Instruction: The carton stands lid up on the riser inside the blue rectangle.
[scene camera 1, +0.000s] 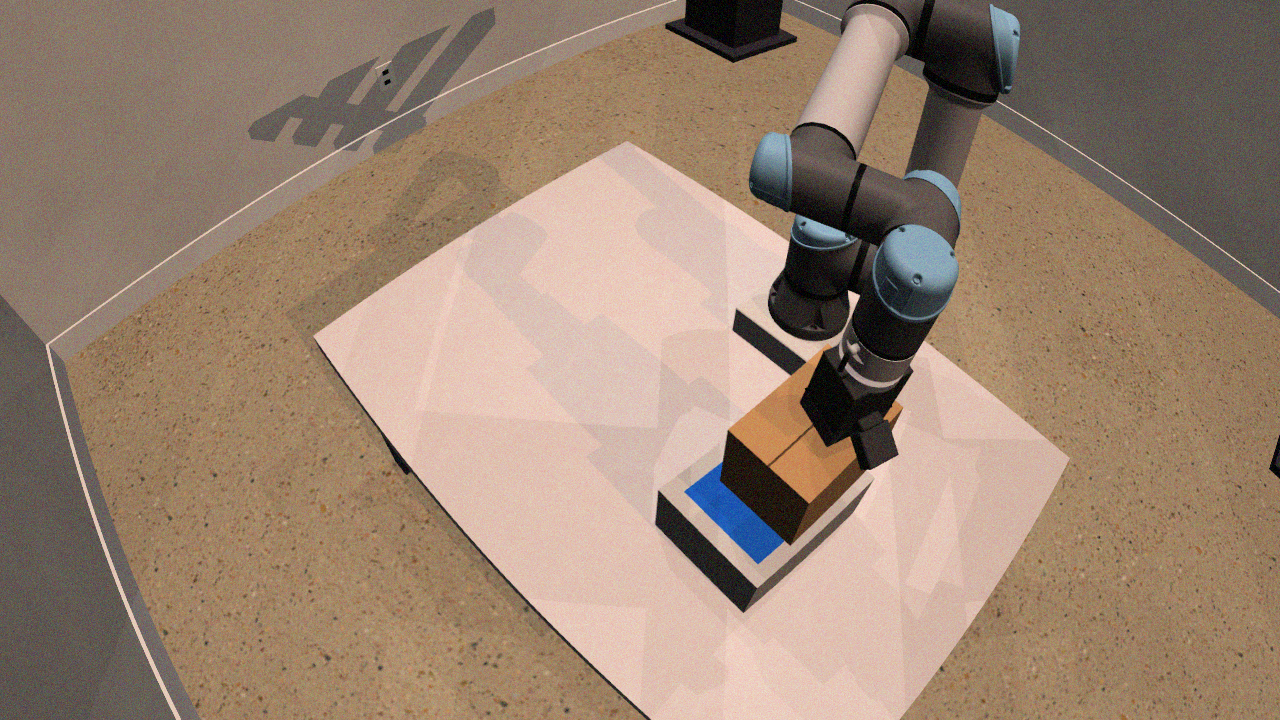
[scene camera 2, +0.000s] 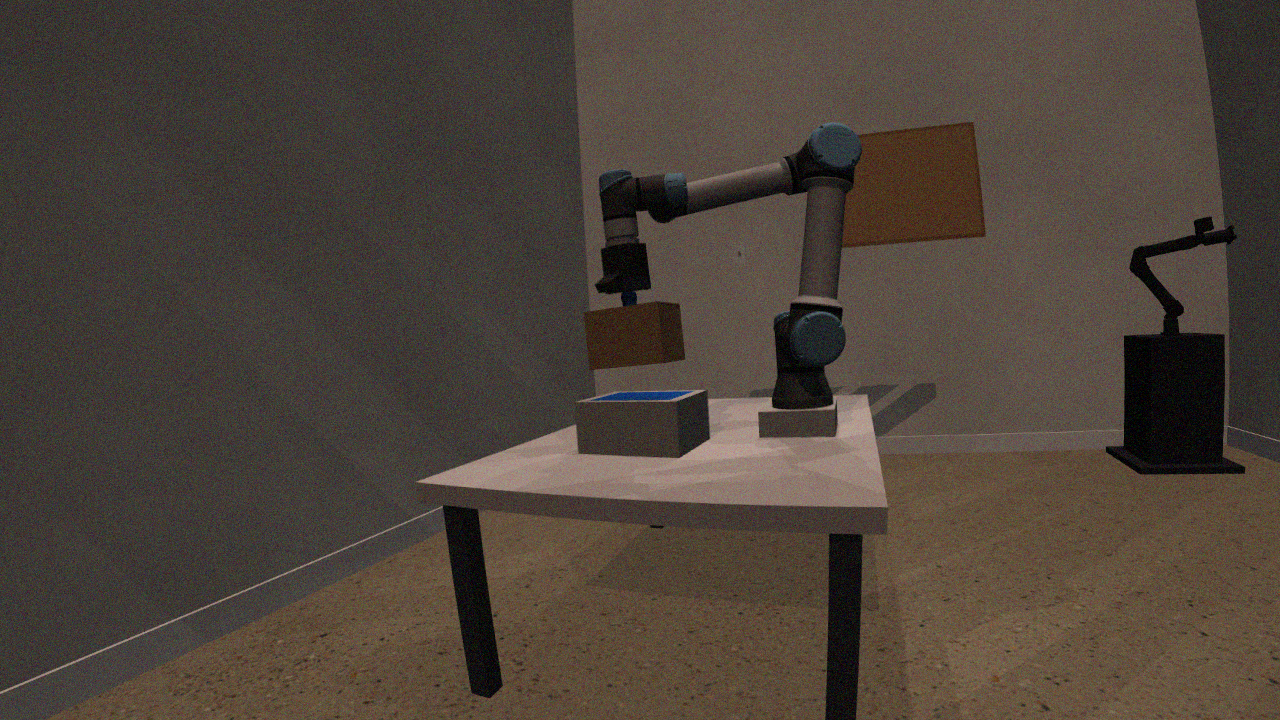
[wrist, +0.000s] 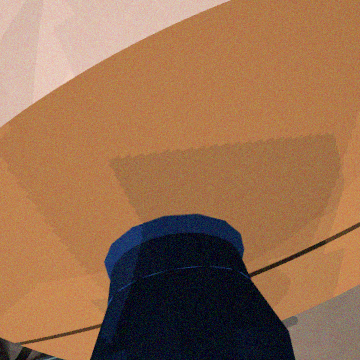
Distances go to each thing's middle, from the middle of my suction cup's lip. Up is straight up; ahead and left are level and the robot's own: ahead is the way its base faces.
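So you can picture the brown carton (scene camera 1: 775, 462), my suction cup is 80 mm above it and 20 mm to the left of it.
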